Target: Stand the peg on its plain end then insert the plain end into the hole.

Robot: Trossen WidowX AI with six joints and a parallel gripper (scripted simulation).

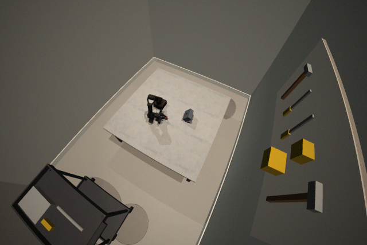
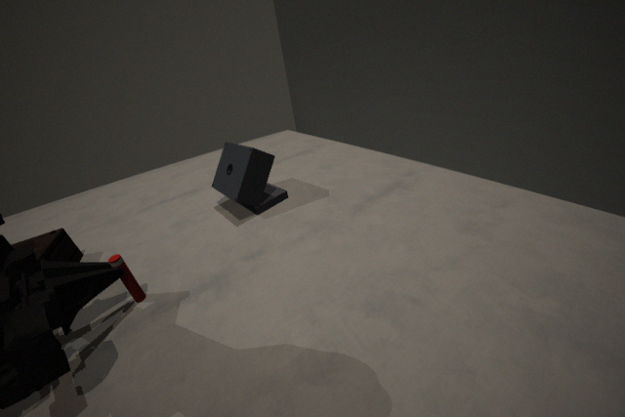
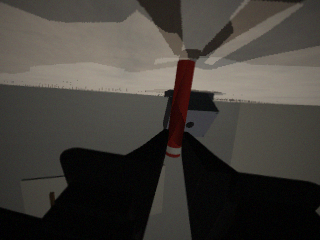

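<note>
My gripper tip is right at the red peg. Also, from my gripper tip: grey sloped panel (200 mm to the left, 180 mm ahead, 20 mm above).
</note>
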